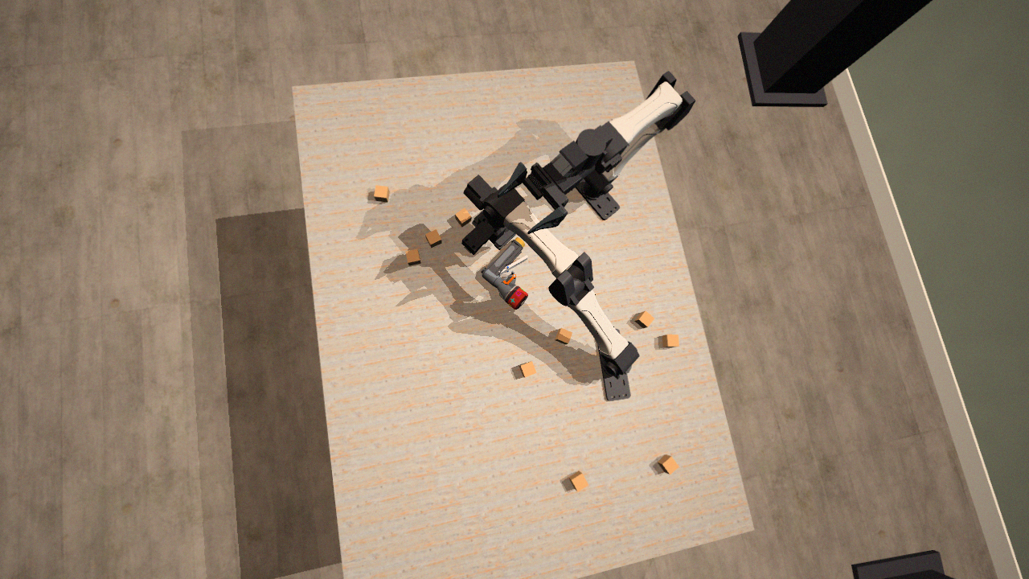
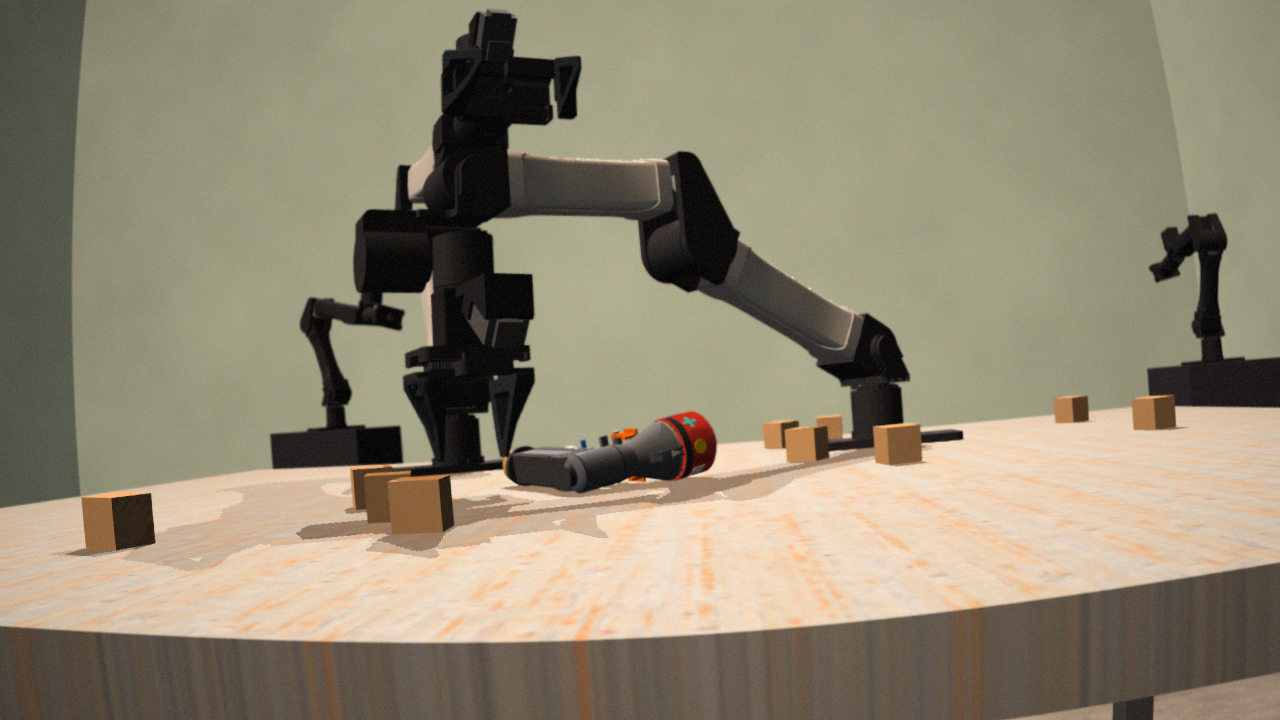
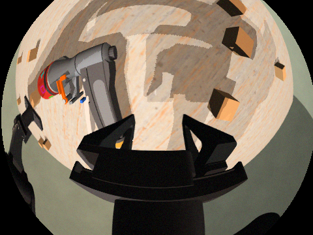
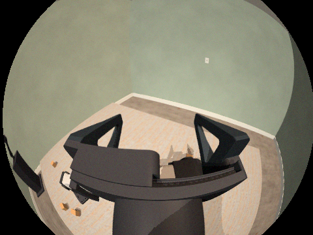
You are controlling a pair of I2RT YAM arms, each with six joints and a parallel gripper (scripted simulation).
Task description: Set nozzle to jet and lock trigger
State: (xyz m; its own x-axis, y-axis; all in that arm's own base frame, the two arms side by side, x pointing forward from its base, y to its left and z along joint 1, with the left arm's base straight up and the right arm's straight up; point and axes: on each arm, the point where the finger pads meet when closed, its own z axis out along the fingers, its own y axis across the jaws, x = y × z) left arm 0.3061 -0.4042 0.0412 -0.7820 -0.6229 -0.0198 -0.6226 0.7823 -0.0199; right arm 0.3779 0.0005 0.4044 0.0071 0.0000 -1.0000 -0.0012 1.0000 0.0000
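Observation:
The pale trigger lies 38 cm below my right hand, 4 cm behind it and 2 cm to the left of it. From my right hand the other things lie so: red spray ring: 37 cm below, 11 cm to the left, 4 cm behind.

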